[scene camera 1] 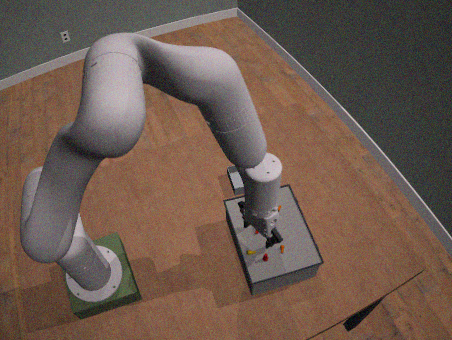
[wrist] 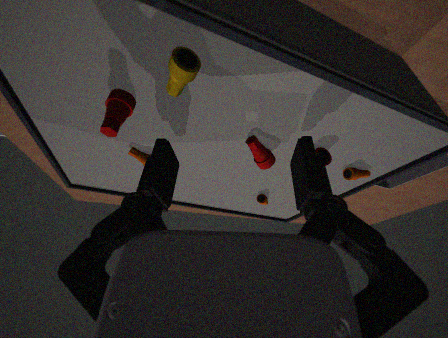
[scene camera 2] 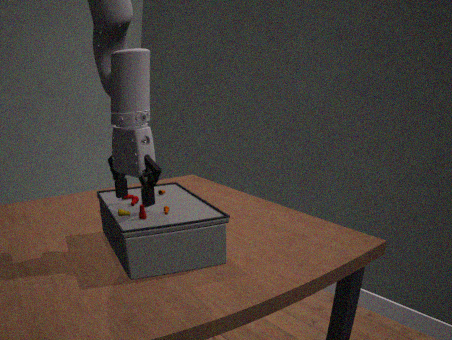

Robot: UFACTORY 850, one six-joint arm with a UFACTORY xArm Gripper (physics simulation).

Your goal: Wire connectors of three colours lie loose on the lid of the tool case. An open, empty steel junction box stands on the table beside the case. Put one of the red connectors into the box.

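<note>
My gripper [scene camera 1: 259,234] [scene camera 2: 135,200] [wrist: 232,150] is open and empty, its fingers low over the lid of the tool case [scene camera 1: 285,282] [scene camera 2: 177,250]. A red connector [scene camera 1: 257,232] [wrist: 260,152] lies on the lid, seen between the fingers in the wrist view, nearer the right one. A second red connector [wrist: 324,156] is mostly hidden behind the right finger. A third red connector [scene camera 1: 265,257] [scene camera 2: 142,213] [wrist: 118,111] lies apart, beyond the left finger. The steel junction box [scene camera 1: 238,190] stands beside the case, partly hidden by the arm.
A yellow connector [scene camera 1: 251,253] [scene camera 2: 123,213] [wrist: 183,70] lies near the third red one. Orange connectors [wrist: 356,173] [scene camera 1: 282,248] [scene camera 2: 166,210] lie around the lid; another orange connector [wrist: 138,155] is partly behind the left finger. The arm's green base block [scene camera 1: 131,290] stands left of the case.
</note>
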